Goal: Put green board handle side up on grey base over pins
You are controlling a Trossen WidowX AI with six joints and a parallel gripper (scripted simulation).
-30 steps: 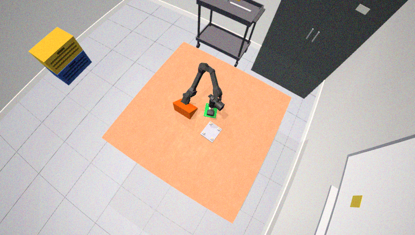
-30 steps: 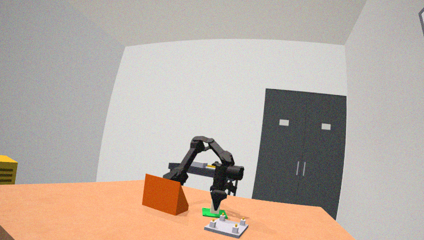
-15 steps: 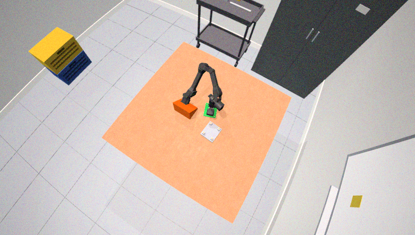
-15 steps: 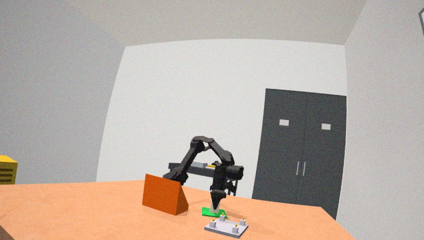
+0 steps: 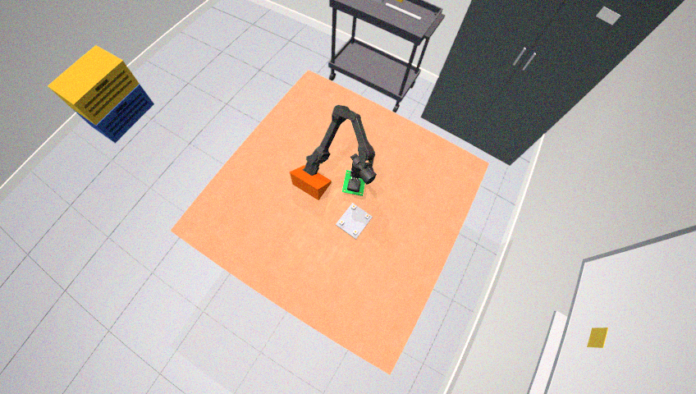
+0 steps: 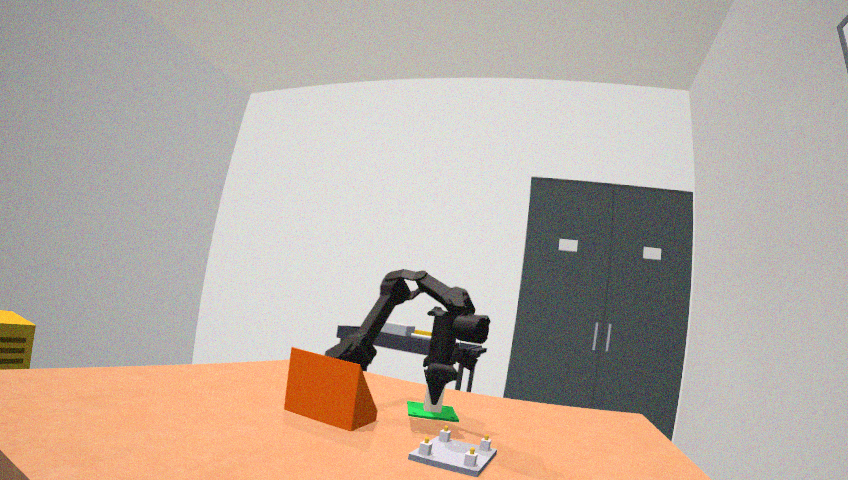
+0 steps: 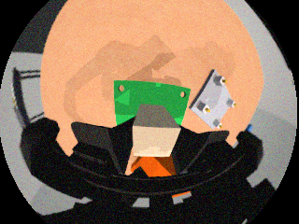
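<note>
The grey base lies 160 mm to the right of my gripper tip, 110 mm ahead of it and 60 mm below it. From my gripper tip the other things lie so: green board (right at my gripper tip).
</note>
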